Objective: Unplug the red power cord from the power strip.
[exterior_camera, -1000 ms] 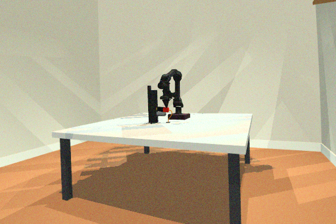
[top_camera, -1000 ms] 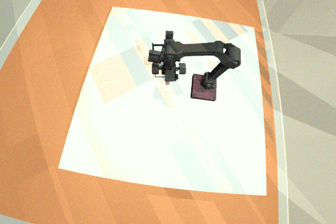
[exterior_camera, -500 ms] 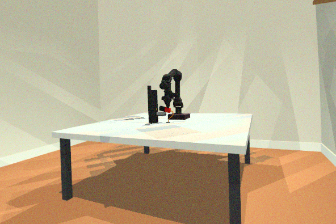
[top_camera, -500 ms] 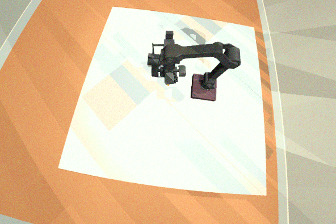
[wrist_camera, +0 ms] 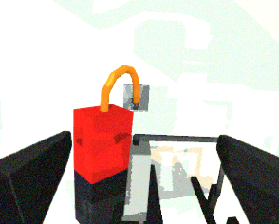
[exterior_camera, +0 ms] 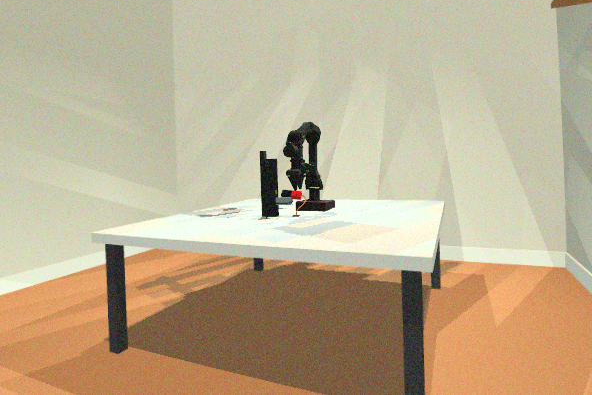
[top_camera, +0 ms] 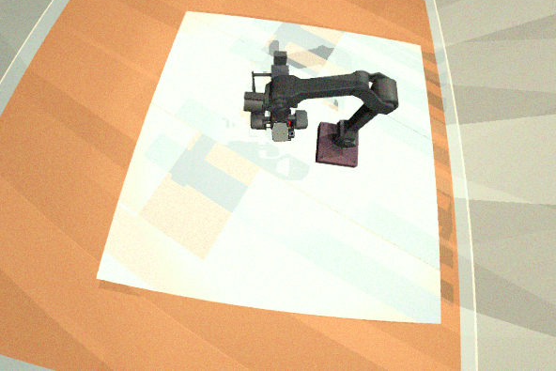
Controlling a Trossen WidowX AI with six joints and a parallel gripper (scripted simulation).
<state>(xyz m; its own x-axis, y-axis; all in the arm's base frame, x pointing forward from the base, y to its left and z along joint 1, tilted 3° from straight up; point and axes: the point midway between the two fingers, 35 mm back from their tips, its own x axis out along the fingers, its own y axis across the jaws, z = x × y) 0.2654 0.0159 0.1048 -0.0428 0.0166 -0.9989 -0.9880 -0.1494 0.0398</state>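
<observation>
Now: gripper tip 40 mm to the left of the red plug, 30 mm past it and 20 mm above it. From my gripper tip the other things lie so: black power strip: 140 mm to the right, 20 mm ahead, 10 mm above; then grey block: 120 mm below, 10 mm to the right.
</observation>
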